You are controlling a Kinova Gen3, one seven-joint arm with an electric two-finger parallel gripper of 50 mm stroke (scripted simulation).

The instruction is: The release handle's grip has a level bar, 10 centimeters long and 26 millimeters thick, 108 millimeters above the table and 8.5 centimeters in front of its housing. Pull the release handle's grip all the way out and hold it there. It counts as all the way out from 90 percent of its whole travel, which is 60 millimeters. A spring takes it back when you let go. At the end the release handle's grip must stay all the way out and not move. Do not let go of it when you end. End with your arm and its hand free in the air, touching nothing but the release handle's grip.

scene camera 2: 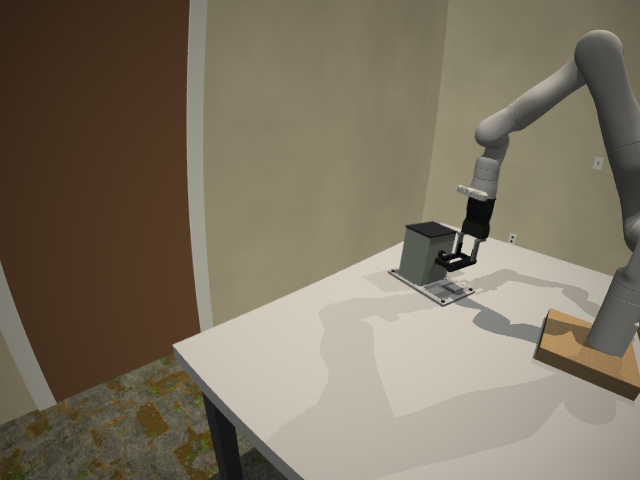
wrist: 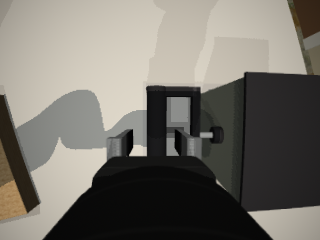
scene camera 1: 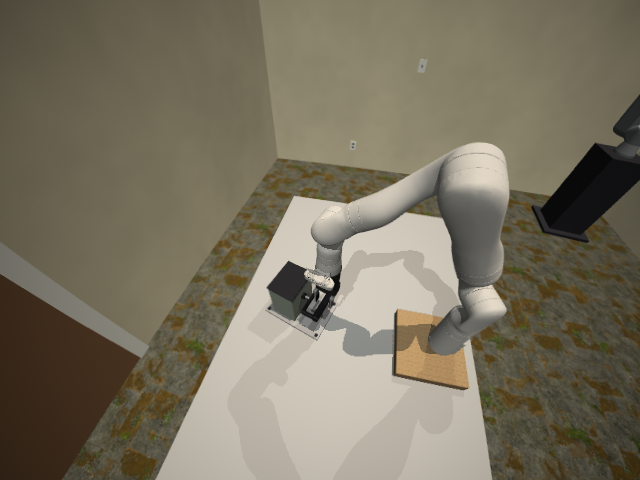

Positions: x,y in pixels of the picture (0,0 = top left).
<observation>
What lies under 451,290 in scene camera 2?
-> A metal base plate.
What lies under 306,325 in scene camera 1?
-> A metal base plate.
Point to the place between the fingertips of my gripper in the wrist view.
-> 154,138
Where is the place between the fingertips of my gripper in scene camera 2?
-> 464,257
</observation>
